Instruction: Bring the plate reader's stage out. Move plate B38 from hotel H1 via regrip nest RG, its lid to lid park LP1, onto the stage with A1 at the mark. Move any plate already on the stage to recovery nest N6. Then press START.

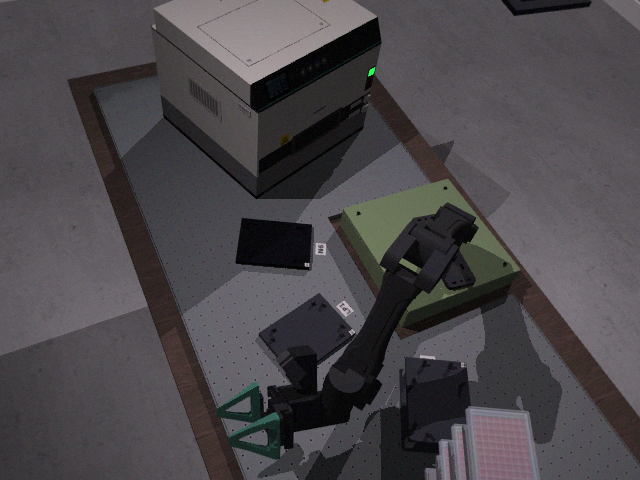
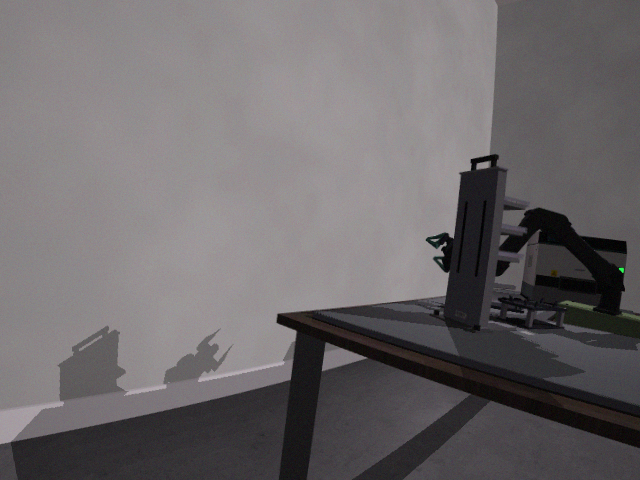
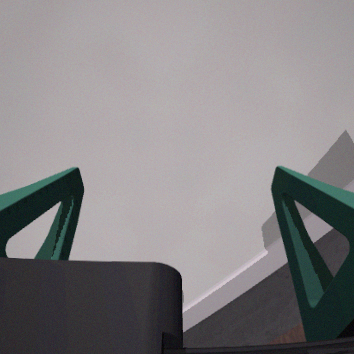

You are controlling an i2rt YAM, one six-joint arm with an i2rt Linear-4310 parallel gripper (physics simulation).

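Pixels of known places: gripper, fingertip midpoint: [image 1: 222,426] [image 2: 430,248] [image 3: 177,177]; arm's base, link origin: [image 2: 607,312].
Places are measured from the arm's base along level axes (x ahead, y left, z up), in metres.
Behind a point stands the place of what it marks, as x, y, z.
My gripper [image 1: 223,425] {0.566, 0.291, 0.138} [image 2: 430,249] {0.566, 0.291, 0.138} [image 3: 177,177] {0.566, 0.291, 0.138} is open and empty, its green fingers wide apart, raised near the table's left edge. The plate reader [image 1: 206,118] {0.431, -0.444, 0.083} [image 2: 573,260] {0.209, -0.356, 0.167} shows a green light; no stage sticks out of its front. Hotel H1 [image 2: 478,248] {0.237, 0.590, 0.151} stands upright with several plates on its far side; the top plate [image 1: 501,444] {0.229, 0.474, 0.296} has pink wells. Plate labels are unreadable. Lid park LP1 [image 1: 305,328] {0.347, 0.082, -0.038} bears no lid and is partly behind the arm. Recovery nest N6 [image 1: 273,242] {0.350, -0.143, -0.035} bears no plate. A dark raised nest [image 1: 436,397] {0.166, 0.311, 0.013} beside the hotel has a partly hidden label.
The arm's base stands on a green block [image 1: 403,206] {0.031, -0.145, -0.004} [image 2: 586,318] {0.045, 0.115, -0.022} at the table's right edge. The arm reaches over the table between LP1 and the raised nest. A wooden rim [image 1: 129,206] {0.642, -0.344, -0.060} borders the perforated table top. A wall [image 2: 232,180] rises beyond the table.
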